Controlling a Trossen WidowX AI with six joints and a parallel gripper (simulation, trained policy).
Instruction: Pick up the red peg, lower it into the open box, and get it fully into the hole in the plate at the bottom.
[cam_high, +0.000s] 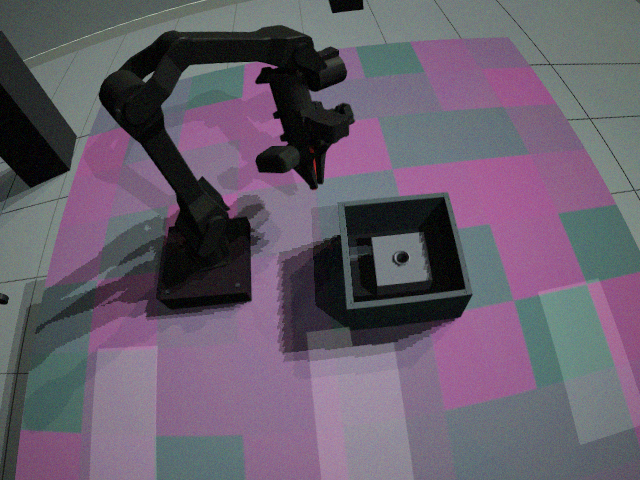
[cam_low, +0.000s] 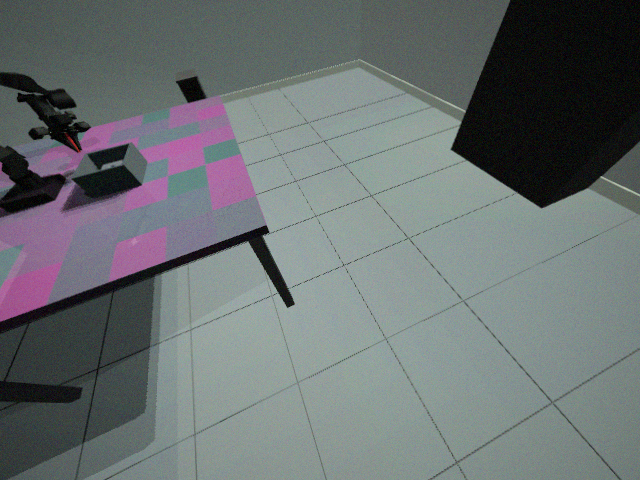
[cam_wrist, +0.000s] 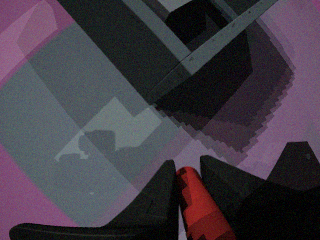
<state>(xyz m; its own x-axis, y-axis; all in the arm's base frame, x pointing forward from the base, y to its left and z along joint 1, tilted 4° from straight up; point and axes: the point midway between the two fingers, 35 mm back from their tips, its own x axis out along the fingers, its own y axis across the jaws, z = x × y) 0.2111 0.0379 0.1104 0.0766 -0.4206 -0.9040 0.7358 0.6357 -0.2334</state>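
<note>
The light grey plate lies 16 cm to the right of my gripper tip, 9 cm ahead of it and 6 cm below it. The rest, counted from my gripper tip: dark box: 16 cm to the right, 9 cm ahead, 7 cm below; red peg: 3 cm above, 2 cm to the left.
</note>
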